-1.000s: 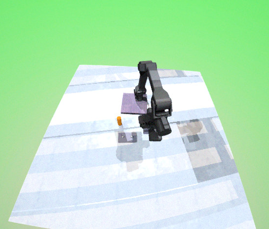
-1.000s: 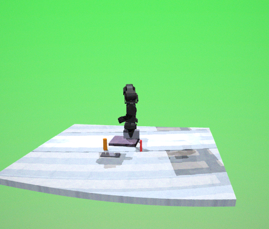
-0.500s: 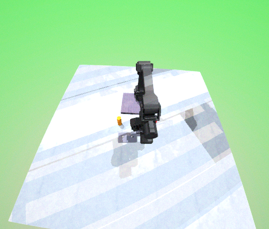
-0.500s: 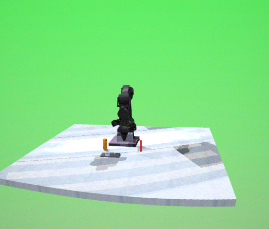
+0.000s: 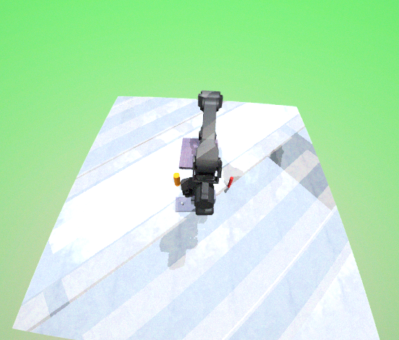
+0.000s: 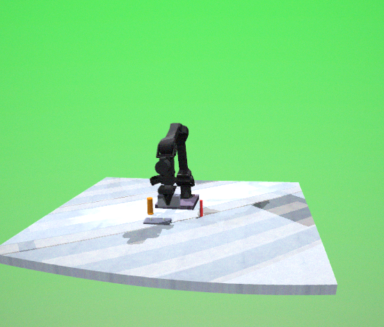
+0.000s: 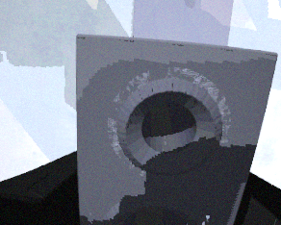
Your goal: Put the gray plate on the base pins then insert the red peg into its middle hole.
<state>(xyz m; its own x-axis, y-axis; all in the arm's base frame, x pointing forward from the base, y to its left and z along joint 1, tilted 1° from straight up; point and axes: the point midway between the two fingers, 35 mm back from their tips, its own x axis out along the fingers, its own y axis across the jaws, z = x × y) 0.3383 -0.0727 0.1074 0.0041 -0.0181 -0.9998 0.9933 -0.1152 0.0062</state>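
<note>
The base lies 8 cm below my gripper tip, 6 cm to the right of it and 2 cm behind it. Round my gripper tip: gray plate 3 cm above; orange cylinder 13 cm behind, 10 cm to the right, 5 cm below; red peg 15 cm to the left, 9 cm behind, 5 cm below.
</note>
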